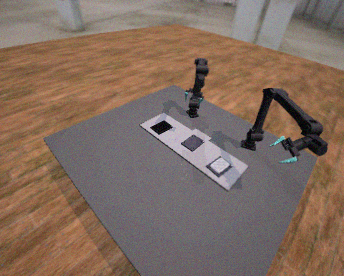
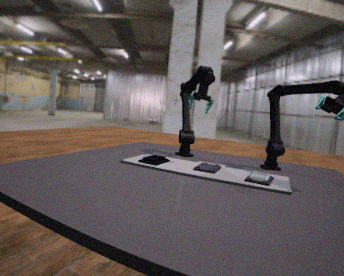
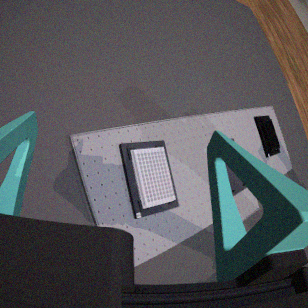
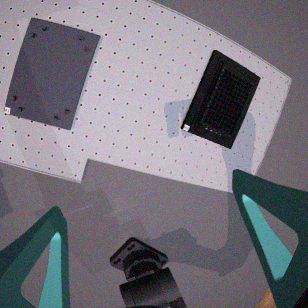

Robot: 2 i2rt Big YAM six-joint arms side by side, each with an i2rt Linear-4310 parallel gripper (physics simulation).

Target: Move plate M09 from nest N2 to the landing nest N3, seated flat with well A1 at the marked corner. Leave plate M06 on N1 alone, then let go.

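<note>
A white well plate (image 1: 219, 165) (image 2: 260, 176) (image 3: 154, 177) sits in a dark nest at one end of the pale board. A black well plate (image 1: 161, 127) (image 2: 154, 159) (image 3: 268, 136) (image 4: 231, 100) sits at the other end. The middle nest (image 1: 192, 143) (image 2: 207, 167) (image 4: 52, 75) is bare, with a small white corner tag (image 4: 7, 110). Plate and nest numbers are not readable. My left gripper (image 1: 275, 153) (image 2: 327, 114) (image 3: 124, 128) is open and empty, raised beyond the white-plate end. My right gripper (image 1: 193, 97) (image 2: 198, 110) (image 4: 146, 198) is open and empty, high near its own base.
The perforated board (image 1: 176, 133) (image 3: 100, 175) (image 4: 135, 100) lies on a grey mat (image 1: 125, 180) (image 2: 150, 215), in front of both arm bases. The right arm's base (image 1: 192, 114) (image 2: 184, 151) and the left arm's base (image 1: 248, 145) (image 2: 271, 165) stand behind it.
</note>
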